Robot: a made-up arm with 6 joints. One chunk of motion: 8 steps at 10 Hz.
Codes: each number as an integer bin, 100 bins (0 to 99) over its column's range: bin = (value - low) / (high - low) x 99, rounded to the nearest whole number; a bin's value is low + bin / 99 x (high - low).
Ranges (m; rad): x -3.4..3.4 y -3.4..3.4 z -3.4..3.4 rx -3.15..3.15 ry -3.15..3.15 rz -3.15..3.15
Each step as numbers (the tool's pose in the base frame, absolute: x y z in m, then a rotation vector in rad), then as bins.
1 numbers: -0.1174 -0.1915 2.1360 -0.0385 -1.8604 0.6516
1 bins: 48 47 81 49 20 60
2 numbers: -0.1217 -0.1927 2.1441 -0.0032 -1.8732 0.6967
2 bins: 48 47 81 49 20 60
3 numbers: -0.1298 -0.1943 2.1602 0.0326 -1.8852 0.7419
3 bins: 48 47 81 50 20 61
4 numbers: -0.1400 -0.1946 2.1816 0.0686 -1.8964 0.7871
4 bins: 47 47 81 51 20 62
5 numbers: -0.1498 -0.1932 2.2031 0.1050 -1.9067 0.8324
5 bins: 47 47 82 51 20 63
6 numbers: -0.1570 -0.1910 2.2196 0.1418 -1.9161 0.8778
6 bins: 47 47 82 52 19 63
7 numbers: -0.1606 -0.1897 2.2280 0.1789 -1.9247 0.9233
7 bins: 47 47 82 52 19 64
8 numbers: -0.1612 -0.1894 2.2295 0.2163 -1.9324 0.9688
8 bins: 47 47 82 53 19 65
